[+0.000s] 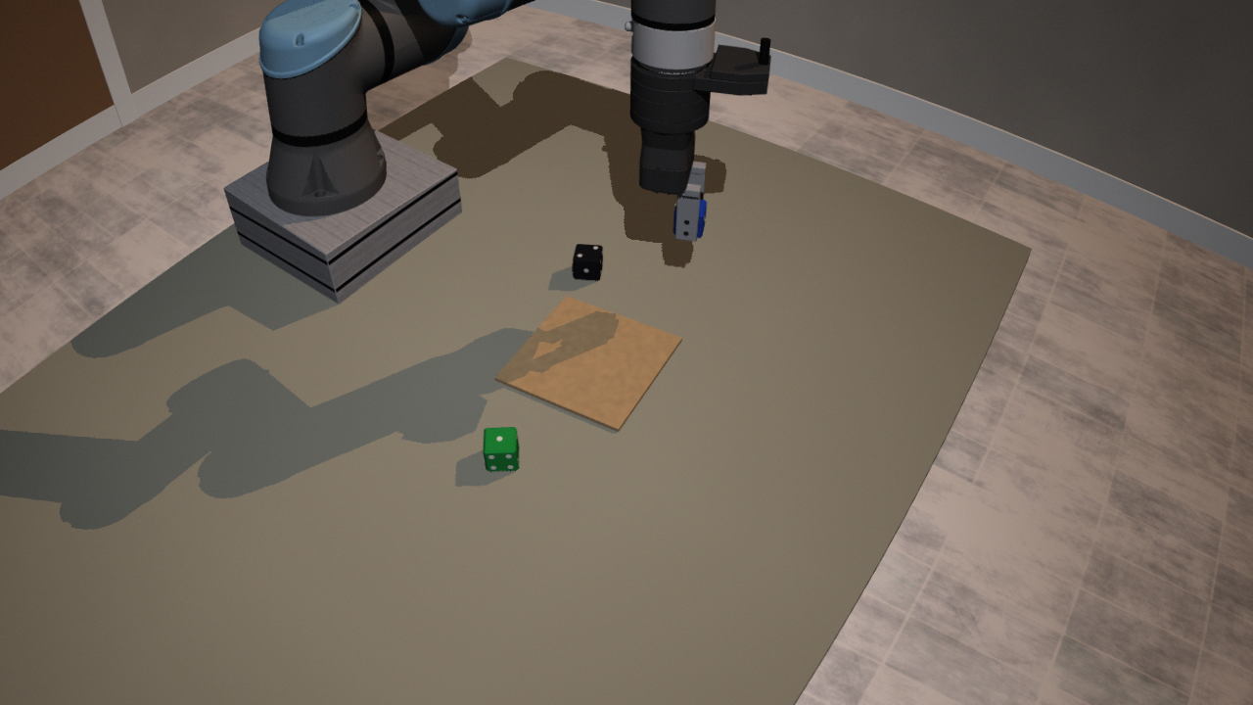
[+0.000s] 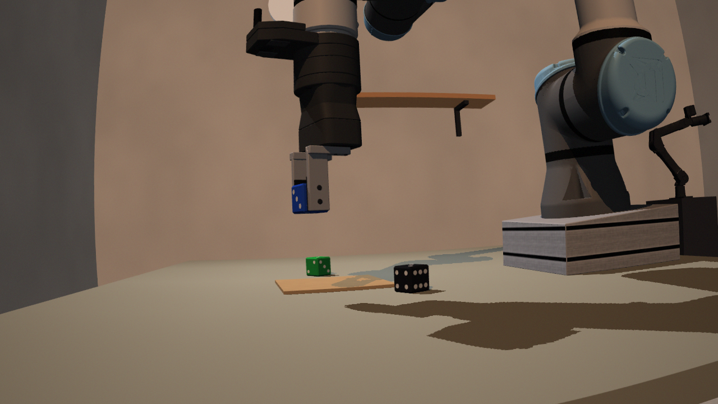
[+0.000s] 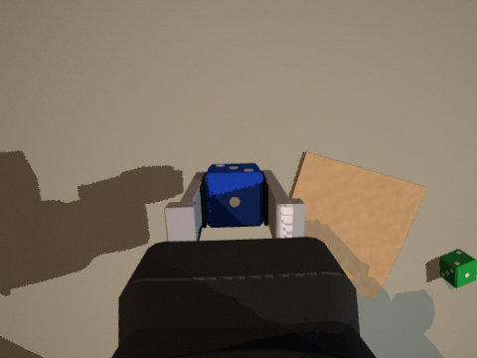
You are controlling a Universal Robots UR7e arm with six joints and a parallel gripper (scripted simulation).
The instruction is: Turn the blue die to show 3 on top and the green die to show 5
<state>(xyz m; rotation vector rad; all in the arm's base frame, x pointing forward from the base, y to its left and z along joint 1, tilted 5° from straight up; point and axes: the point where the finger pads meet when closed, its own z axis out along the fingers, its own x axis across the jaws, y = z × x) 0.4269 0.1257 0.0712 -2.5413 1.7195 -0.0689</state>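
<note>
My hand is 11 cm past the black die, 10 cm above it and 3 cm to the left of it. Round my hand: green die 29 cm to the right, 10 cm below, 2 cm behind; brown mat 14 cm to the right, 11 cm below, 3 cm behind; blue die right at my hand.
</note>
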